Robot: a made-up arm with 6 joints.
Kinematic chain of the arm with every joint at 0, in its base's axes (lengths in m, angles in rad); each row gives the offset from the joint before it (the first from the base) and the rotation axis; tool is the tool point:
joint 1: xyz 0 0 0.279 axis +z
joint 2: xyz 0 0 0 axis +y
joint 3: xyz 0 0 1.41 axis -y
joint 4: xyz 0 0 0 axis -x
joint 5: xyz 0.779 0 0 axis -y
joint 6: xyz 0 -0.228 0 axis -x
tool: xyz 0 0 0
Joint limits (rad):
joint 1: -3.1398..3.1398
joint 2: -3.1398..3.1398
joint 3: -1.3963..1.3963
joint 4: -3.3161..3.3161
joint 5: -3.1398..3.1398
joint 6: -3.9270..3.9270
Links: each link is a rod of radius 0.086 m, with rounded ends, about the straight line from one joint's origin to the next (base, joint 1, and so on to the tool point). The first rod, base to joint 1, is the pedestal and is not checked.
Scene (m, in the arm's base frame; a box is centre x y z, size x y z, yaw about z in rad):
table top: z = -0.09
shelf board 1: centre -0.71 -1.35 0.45 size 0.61 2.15 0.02 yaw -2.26
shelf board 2: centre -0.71 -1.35 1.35 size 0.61 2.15 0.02 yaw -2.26
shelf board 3: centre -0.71 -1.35 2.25 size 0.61 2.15 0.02 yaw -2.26
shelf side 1: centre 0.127 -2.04 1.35 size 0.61 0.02 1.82 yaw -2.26
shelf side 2: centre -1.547 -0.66 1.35 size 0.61 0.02 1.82 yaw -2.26
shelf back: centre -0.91 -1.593 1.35 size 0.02 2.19 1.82 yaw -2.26
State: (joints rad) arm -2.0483 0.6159 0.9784 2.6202 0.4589 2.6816
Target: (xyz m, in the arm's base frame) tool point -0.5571 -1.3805 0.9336
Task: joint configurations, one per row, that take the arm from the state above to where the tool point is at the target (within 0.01 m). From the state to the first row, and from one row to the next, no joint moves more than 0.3 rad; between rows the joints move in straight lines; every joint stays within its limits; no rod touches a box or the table.
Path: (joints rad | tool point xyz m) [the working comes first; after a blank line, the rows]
Joints at the target: -2.1042 0.6465 -0.0667 2.9148 0.4589 2.6816
Straight joint move there: touches shelf board 2.

1: -1.9206 0.4017 0.8176 2.8522 0.2172 2.7378 | -0.2189 -1.2375 1.9510
2: -1.7930 0.1874 0.6568 3.0841 -0.0245 2.7939 | 0.0123 -0.9783 2.0284
3: -1.6653 -0.0268 0.4961 3.3161 -0.2663 2.8501 | 0.1615 -0.6751 2.0432
4: -1.7552 0.0782 0.2200 3.2552 -0.0850 2.8080 | 0.0604 -0.9115 1.7692
5: -1.8451 0.1833 -0.0560 3.1943 0.0963 2.7658 | -0.0547 -1.0348 1.4691
6: -1.9351 0.2884 -0.3320 3.1334 0.2776 2.7237 | -0.1561 -1.0492 1.1794
7: -2.0250 0.3934 -0.6081 3.0725 0.4589 2.6816 | -0.2228 -0.9747 0.9336
8: -2.0646 0.5199 -0.3374 2.9937 0.4589 2.6816 | -0.3871 -1.1950 0.9357
9: -2.1042 0.6465 -0.0667 2.9148 0.4589 2.6816 | -0.5572 -1.3805 0.9336

